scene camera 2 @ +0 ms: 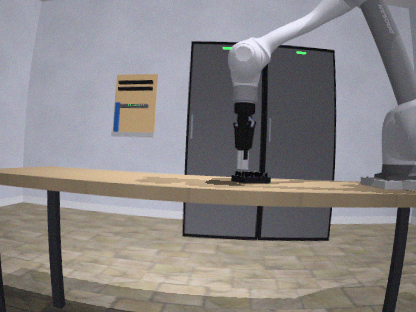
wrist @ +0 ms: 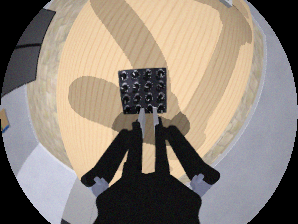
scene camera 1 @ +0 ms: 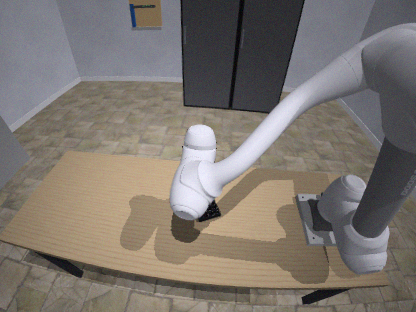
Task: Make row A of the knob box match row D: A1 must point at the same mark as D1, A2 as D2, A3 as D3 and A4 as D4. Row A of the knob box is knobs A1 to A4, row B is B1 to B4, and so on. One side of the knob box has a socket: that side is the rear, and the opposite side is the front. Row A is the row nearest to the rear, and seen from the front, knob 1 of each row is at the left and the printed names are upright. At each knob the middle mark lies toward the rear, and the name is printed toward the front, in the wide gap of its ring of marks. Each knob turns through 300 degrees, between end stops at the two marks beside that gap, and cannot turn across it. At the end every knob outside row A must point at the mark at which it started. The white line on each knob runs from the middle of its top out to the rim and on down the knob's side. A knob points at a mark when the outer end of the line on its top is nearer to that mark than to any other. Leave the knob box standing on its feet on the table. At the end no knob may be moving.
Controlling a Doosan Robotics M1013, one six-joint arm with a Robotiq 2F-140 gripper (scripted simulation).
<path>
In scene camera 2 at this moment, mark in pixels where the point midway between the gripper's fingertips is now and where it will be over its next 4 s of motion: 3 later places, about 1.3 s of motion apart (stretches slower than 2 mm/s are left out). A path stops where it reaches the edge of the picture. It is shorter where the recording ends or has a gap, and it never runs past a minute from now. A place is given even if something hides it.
The gripper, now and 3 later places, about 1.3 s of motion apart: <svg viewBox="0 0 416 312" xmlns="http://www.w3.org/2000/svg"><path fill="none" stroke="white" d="M242 169L242 173L243 164L240 159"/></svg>
</path>
